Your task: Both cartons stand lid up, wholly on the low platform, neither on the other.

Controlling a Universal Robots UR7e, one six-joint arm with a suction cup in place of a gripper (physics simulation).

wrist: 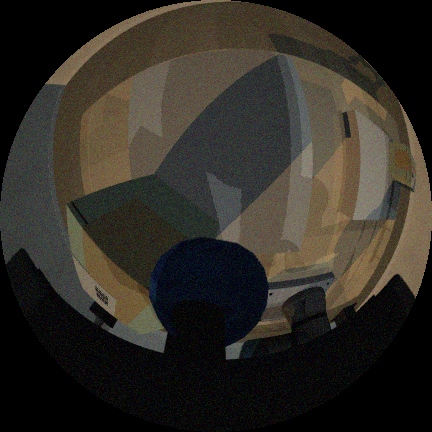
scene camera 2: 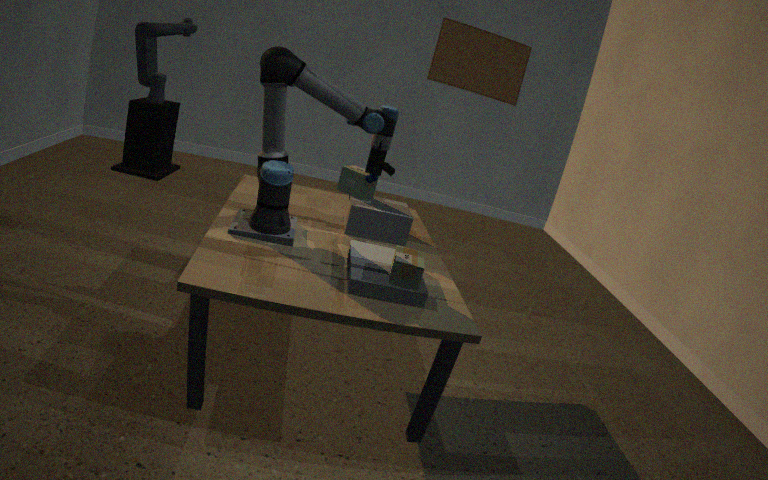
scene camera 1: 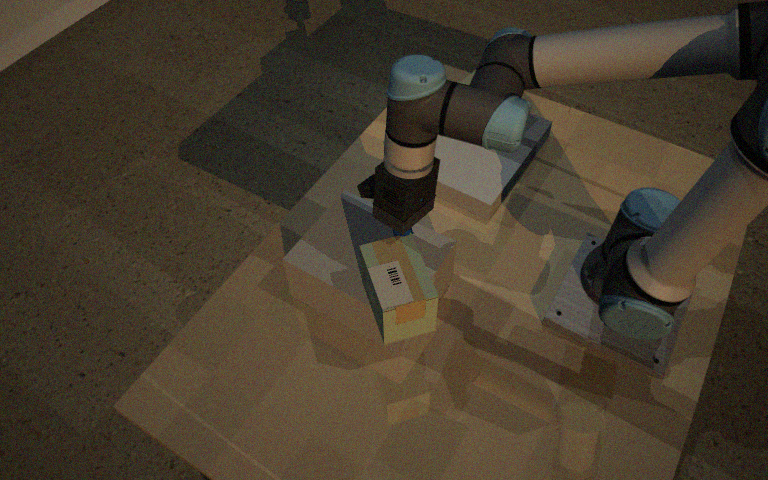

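Where they show: hand, its tool point: (wrist: 203,258) (scene camera 2: 370,181); arm's base, origin of its link: (wrist: 303,300) (scene camera 2: 269,226).
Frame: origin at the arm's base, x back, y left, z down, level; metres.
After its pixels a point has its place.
A yellow-green carton (scene camera 1: 399,283) @[x -0.254, y 0.373, z -0.201 m] (scene camera 2: 355,182) @[x -0.263, y 0.307, z -0.156 m] (wrist: 107,285) @[x -0.299, y 0.338, z -0.201 m] is at the tall grey block's base-side corner, level with its top, its taped and labelled face up. Whether it rests there or hangs slightly is unclear. My suction cup (scene camera 1: 402,232) @[x -0.322, y 0.280, z -0.181 m] (scene camera 2: 371,177) (wrist: 209,290) @[x -0.322, y 0.280, z -0.181 m] is against the carton's rear end, near the upper edge, and looks pressed and attached; the contact is partly hidden. The second carton (scene camera 2: 407,268) @[x -0.477, y -0.288, z -0.088 m] (wrist: 401,159) stands on the low platform (scene camera 1: 532,133) @[x -0.338, y -0.249, z -0.025 m] (scene camera 2: 385,287) @[x -0.427, y -0.307, z -0.020 m] (wrist: 371,170) @[x -0.415, y -0.042, z -0.025 m], labelled face up. In scene camera 1 my wrist hides this carton.
The tall block (scene camera 1: 317,266) @[x -0.436, y 0.376, z -0.097 m] (scene camera 2: 378,222) @[x -0.389, y 0.190, z -0.051 m] (wrist: 250,130) @[x -0.395, y 0.256, z -0.097 m] stands beside the low platform on the wooden table (scene camera 1: 226,367) @[x -0.486, y 0.591, z 0.023 m] (scene camera 2: 283,283) @[x -0.130, y -0.357, z 0.023 m]. My base plate (scene camera 1: 572,305) @[x -0.046, y 0.107, z -0.002 m] (scene camera 2: 243,229) @[x 0.079, y -0.076, z 0.004 m] is at the other side. Another robot on a dark pedestal (scene camera 2: 148,135) stands far behind.
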